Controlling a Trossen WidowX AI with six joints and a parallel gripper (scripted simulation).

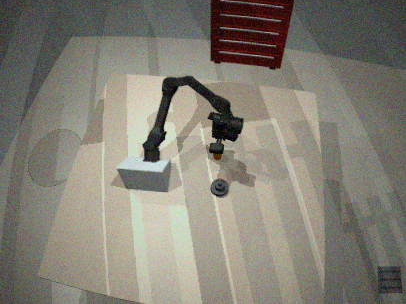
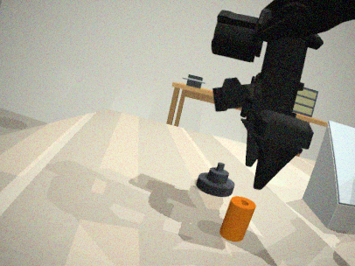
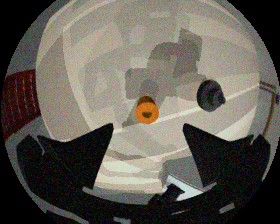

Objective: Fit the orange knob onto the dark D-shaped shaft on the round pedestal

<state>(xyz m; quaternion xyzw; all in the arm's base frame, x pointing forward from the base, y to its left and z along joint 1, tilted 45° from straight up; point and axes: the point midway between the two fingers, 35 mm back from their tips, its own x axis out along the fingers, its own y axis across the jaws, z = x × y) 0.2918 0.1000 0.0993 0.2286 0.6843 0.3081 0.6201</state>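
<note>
The orange knob lies 7 cm below my gripper tip. Also, from my gripper tip: dark round pedestal (4 cm ahead, 17 cm to the right, 7 cm below).
</note>
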